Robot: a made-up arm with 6 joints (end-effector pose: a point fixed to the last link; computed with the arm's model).
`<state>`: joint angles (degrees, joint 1 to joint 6).
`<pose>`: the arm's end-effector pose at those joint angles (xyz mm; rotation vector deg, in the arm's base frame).
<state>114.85 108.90 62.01 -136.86 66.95 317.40</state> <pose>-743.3 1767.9 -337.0 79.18 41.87 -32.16</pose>
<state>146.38 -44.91 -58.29 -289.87 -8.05 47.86</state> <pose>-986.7 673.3 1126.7 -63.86 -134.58 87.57</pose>
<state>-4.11 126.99 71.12 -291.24 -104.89 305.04</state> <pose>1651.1 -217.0 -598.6 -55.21 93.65 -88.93</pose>
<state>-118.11 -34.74 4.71 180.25 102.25 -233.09</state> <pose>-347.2 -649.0 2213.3 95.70 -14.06 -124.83</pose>
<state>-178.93 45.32 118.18 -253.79 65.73 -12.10</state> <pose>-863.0 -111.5 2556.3 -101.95 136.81 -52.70</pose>
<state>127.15 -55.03 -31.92 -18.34 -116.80 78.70</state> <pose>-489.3 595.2 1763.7 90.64 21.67 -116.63</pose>
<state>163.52 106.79 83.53 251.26 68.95 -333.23</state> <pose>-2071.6 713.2 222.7 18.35 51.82 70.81</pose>
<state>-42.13 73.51 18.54 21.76 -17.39 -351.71</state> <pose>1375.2 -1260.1 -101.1 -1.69 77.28 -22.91</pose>
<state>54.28 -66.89 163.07 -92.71 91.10 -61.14</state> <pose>-507.8 -892.4 -178.8 19.52 -9.29 -36.18</pose>
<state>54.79 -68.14 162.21 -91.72 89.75 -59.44</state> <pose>-498.4 -895.1 -199.7 18.83 -7.20 -36.17</pose>
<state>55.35 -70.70 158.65 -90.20 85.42 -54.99</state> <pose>-509.2 -927.7 -224.3 14.83 -1.50 -38.00</pose>
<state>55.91 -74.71 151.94 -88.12 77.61 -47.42</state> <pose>-544.3 -993.9 -249.8 6.77 8.65 -41.49</pose>
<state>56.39 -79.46 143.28 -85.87 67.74 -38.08</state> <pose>-596.1 -1078.4 -266.8 -4.00 21.71 -45.30</pose>
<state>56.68 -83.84 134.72 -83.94 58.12 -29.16</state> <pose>-651.5 -1158.4 -267.5 -14.67 34.77 -48.35</pose>
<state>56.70 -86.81 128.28 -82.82 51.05 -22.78</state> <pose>-698.4 -1216.3 -252.7 -22.48 44.52 -50.53</pose>
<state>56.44 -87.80 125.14 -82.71 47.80 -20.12</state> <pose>-730.6 -1246.1 -229.5 -26.11 48.86 -52.23</pose>
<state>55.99 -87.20 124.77 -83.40 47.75 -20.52</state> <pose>-749.7 -1254.3 -204.6 -26.44 48.51 -53.69</pose>
